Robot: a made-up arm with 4 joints.
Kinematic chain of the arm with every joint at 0, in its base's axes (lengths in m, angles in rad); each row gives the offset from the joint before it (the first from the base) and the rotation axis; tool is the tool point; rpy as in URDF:
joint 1: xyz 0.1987 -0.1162 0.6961 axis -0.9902 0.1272 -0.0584
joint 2: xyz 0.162 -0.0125 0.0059 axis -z
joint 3: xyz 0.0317 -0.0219 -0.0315 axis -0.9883 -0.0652 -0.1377
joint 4: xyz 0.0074 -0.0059 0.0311 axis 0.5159 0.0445 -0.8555
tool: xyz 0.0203 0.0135 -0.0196 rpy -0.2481 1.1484 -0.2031
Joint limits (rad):
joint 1: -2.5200..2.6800
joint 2: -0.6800..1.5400
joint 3: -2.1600..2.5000
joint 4: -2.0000..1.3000
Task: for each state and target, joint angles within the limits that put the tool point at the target. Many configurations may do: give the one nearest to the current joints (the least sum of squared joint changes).
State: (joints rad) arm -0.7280 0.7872 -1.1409 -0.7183
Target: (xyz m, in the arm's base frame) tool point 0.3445 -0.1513 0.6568
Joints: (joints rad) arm -0.7681 1.5400 -1.4226 -0.7722
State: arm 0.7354 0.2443 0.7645 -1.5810
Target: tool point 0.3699 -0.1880 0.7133
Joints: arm 0.9267 0.8128 0.7742 -1.6896
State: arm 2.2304 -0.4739 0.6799 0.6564
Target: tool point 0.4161 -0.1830 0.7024
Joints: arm 2.2960 -0.4635 0.6133 0.7541
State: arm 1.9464 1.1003 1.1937 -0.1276
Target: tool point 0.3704 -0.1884 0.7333
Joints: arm 1.1987 1.0966 0.9020 -0.5515
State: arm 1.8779 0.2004 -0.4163 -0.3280
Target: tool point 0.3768 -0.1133 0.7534
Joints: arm 2.5203 1.0865 -0.5778 -0.2462
